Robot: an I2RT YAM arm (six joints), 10 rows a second.
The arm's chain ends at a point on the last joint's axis. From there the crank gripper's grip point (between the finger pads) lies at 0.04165 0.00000 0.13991 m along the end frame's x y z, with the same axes.
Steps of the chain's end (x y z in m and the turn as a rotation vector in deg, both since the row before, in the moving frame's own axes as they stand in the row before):
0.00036, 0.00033, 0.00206, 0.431, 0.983, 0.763
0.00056, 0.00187, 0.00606, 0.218, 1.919, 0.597
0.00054, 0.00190, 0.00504, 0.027, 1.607, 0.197
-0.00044, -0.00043, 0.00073, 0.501, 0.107, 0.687
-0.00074, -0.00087, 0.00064, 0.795, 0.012, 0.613
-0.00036, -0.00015, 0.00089, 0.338, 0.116, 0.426
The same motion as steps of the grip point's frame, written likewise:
0.00276, -0.00015, 0.00132, 0.431, 0.983, 0.763
0.00522, 0.00180, 0.00459, 0.218, 1.919, 0.597
0.00445, 0.00198, 0.00382, 0.027, 1.607, 0.197
-0.00017, -0.00115, 0.00065, 0.501, 0.107, 0.687
-0.00070, -0.00237, 0.00062, 0.795, 0.012, 0.613
-0.00007, -0.00066, 0.00080, 0.338, 0.116, 0.426

